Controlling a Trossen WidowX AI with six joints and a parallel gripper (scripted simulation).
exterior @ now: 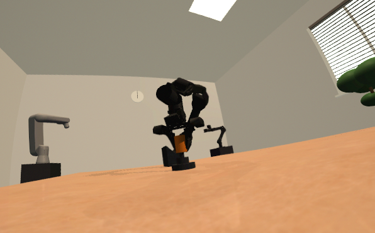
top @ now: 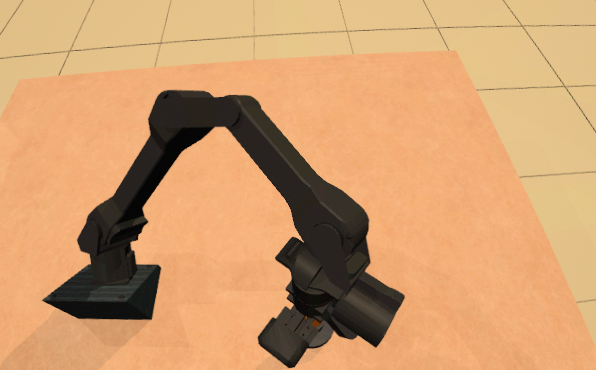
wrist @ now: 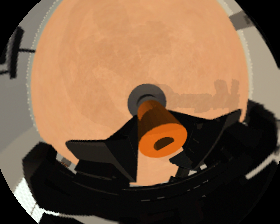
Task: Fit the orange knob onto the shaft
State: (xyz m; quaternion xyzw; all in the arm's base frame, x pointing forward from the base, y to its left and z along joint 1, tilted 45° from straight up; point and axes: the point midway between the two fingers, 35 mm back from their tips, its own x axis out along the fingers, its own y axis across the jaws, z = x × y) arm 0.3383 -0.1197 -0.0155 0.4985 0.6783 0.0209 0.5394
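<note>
My gripper tip is 20 mm below the orange knob. Also, from my gripper tip: dark round pedestal 40 mm below.
</note>
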